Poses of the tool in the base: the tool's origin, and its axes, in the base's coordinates. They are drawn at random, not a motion.
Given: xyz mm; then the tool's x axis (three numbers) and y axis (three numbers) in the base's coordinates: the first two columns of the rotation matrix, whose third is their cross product.
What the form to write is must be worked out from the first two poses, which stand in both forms.
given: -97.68 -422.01 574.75 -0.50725 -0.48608 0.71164 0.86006 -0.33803 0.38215
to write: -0.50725 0.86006 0.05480 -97.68; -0.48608 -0.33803 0.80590 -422.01; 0.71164 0.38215 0.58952 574.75; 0 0 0 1
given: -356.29 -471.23 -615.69 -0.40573 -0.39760 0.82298 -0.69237 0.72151 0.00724
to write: -0.40573 -0.69237 -0.59667 -356.29; -0.39760 0.72151 -0.56687 -471.23; 0.82298 0.00724 -0.56802 -615.69; 0 0 0 1
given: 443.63 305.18 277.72 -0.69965 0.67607 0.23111 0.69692 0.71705 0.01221
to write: -0.69965 0.69692 -0.15746 443.63; 0.67607 0.71705 0.16961 305.18; 0.23111 0.01221 -0.97285 277.72; 0 0 0 1
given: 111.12 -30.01 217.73 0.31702 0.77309 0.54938 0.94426 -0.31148 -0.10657
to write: 0.31702 0.94426 0.08873 111.12; 0.77309 -0.31148 0.55254 -30.01; 0.54938 -0.10657 -0.82874 217.73; 0 0 0 1
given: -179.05 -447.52 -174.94 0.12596 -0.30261 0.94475 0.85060 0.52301 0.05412
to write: 0.12596 0.85060 -0.51049 -179.05; -0.30261 0.52301 0.79679 -447.52; 0.94475 0.05412 0.32328 -174.94; 0 0 0 1
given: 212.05 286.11 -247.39 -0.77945 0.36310 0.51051 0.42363 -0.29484 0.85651
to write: -0.77945 0.42363 0.46152 212.05; 0.36310 -0.29484 0.88387 286.11; 0.51051 0.85651 0.07599 -247.39; 0 0 0 1
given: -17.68 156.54 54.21 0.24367 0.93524 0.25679 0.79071 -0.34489 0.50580
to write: 0.24367 0.79071 0.56161 -17.68; 0.93524 -0.34489 0.07980 156.54; 0.25679 0.50580 -0.82354 54.21; 0 0 0 1
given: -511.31 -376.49 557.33 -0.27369 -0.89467 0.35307 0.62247 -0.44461 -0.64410
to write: -0.27369 0.62247 0.73324 -511.31; -0.89467 -0.44461 0.04349 -376.49; 0.35307 -0.64410 0.67859 557.33; 0 0 0 1
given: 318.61 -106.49 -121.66 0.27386 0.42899 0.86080 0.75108 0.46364 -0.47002
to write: 0.27386 0.75108 -0.60074 318.61; 0.42899 0.46364 0.77525 -106.49; 0.86080 -0.47002 -0.19523 -121.66; 0 0 0 1
